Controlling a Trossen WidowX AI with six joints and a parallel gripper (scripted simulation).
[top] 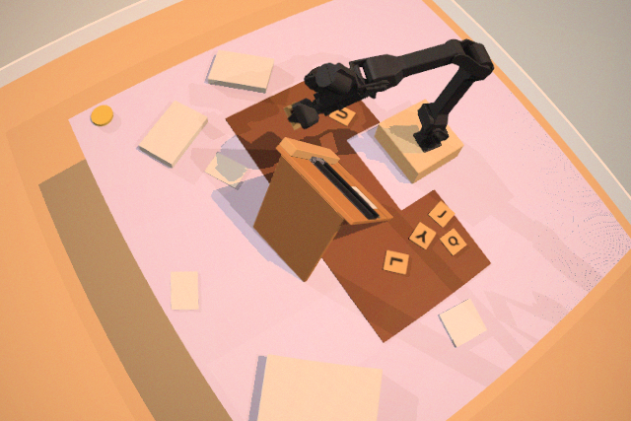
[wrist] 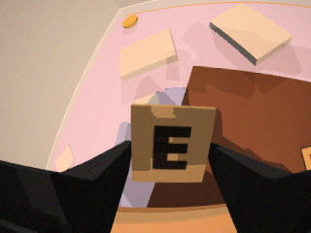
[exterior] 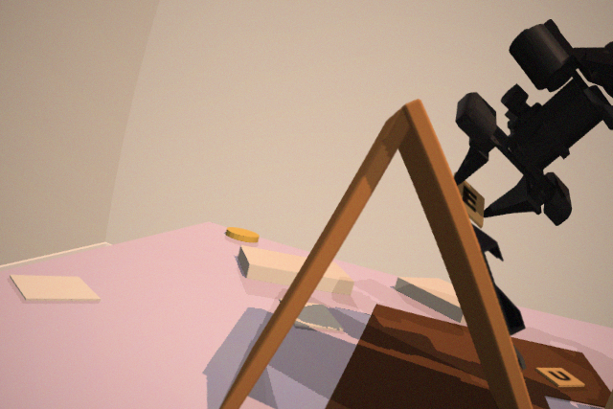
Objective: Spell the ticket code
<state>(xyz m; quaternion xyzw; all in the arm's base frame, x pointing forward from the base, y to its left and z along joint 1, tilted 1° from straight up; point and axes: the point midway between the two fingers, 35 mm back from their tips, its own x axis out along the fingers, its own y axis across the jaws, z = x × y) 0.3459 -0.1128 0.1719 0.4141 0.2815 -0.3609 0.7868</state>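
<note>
My gripper tip is now 9 cm past the white ticket, 22 cm to the right of it and 12 cm above it. From my gripper tip the other things lie so: y tile (23 cm behind, 35 cm to the left, 21 cm below); then brown mat (16 cm behind, 14 cm to the left, 21 cm below); then letter tile (right at my gripper tip).
</note>
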